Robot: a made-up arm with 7 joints. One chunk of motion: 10 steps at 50 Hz.
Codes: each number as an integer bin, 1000 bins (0 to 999) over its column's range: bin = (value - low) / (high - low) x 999, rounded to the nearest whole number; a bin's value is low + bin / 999 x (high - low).
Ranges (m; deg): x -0.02..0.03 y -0.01..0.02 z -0.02..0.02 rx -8..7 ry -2..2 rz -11..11
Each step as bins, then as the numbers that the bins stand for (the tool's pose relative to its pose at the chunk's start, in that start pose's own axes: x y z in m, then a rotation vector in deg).
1 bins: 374 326 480 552 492 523
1 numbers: -0.0013 -0.0002 -0.0008 0.29 -0.03 0.52
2 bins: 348 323 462 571 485 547
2 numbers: -0.0026 -0.0003 -0.0015 0.57 -0.06 1.05
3 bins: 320 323 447 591 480 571
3 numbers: -0.0040 -0.0003 -0.0021 0.87 -0.08 1.57
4 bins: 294 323 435 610 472 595
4 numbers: -0.0053 -0.0003 -0.0026 1.16 -0.11 2.10
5 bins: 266 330 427 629 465 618
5 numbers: -0.0067 -0.0001 -0.0029 1.44 -0.14 2.61
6 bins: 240 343 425 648 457 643
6 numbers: -0.0080 0.0003 -0.0030 1.73 -0.17 3.16
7 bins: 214 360 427 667 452 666
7 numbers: -0.0093 0.0008 -0.0029 2.02 -0.19 3.67
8 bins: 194 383 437 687 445 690
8 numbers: -0.0103 0.0015 -0.0025 2.32 -0.22 4.20
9 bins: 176 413 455 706 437 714
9 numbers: -0.0112 0.0024 -0.0018 2.60 -0.25 4.72
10 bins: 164 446 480 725 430 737
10 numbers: -0.0118 0.0034 -0.0008 2.89 -0.28 5.23
